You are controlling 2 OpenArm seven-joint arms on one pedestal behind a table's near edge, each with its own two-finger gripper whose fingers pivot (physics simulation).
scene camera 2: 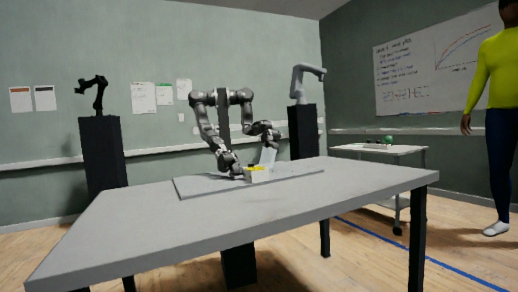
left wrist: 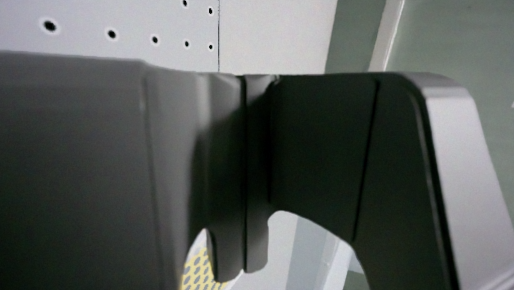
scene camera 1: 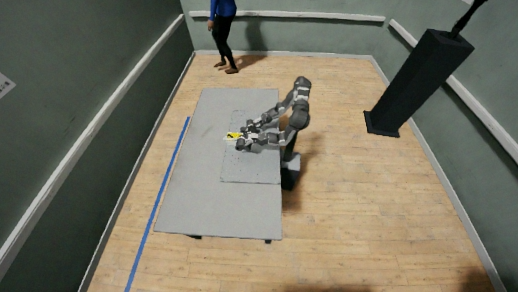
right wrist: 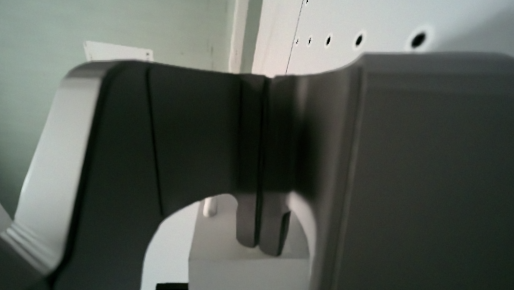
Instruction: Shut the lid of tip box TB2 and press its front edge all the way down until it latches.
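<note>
Tip box TB2 (scene camera 1: 233, 135) (scene camera 2: 256, 175), white with a yellow rack, sits on the grey perforated board (scene camera 1: 250, 172) (scene camera 2: 200, 187). Its translucent lid (scene camera 2: 268, 158) stands open, tilted up. Part of the yellow rack (left wrist: 196, 270) shows beyond the fingers in the left wrist view. My left gripper (scene camera 2: 270, 145) (left wrist: 243, 272) is shut and empty, at the raised lid's upper end in scene camera 2; whether it touches the lid is unclear. My right gripper (scene camera 2: 237, 176) (right wrist: 260, 247) is shut and empty, low beside the box, whose pale wall (right wrist: 247, 275) shows behind its fingertips. The arms partly hide the box in scene camera 1.
The board lies on the large grey table (scene camera 1: 210, 210) (scene camera 2: 150, 235). Both forearms reach in close together over the board. A white cart (scene camera 2: 415, 148) stands beyond the table, and a person (scene camera 2: 502, 75) stands at the right of scene camera 2. Another person (scene camera 1: 223, 25) stands behind the table.
</note>
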